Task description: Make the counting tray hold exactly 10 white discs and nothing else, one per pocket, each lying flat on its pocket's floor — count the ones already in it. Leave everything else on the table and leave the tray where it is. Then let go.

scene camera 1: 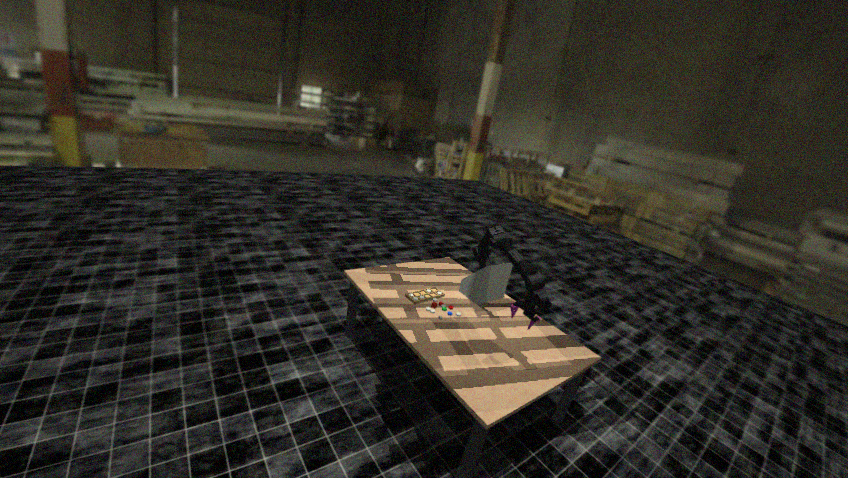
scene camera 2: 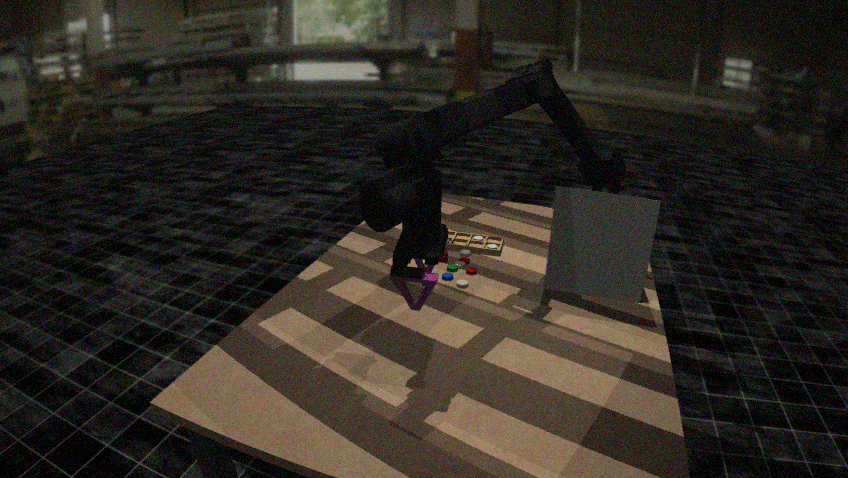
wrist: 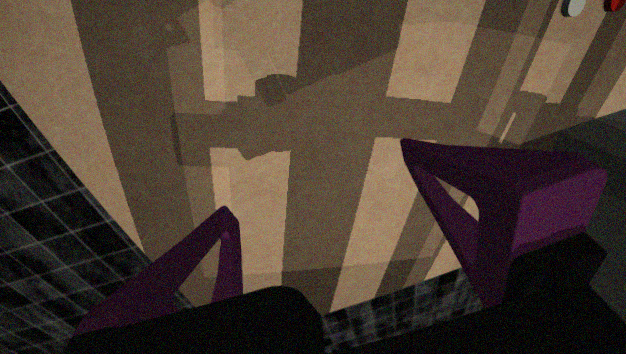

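Observation:
My gripper (scene camera 2: 420,291), open, holding nothing. Gripper again at (wrist: 312,183).

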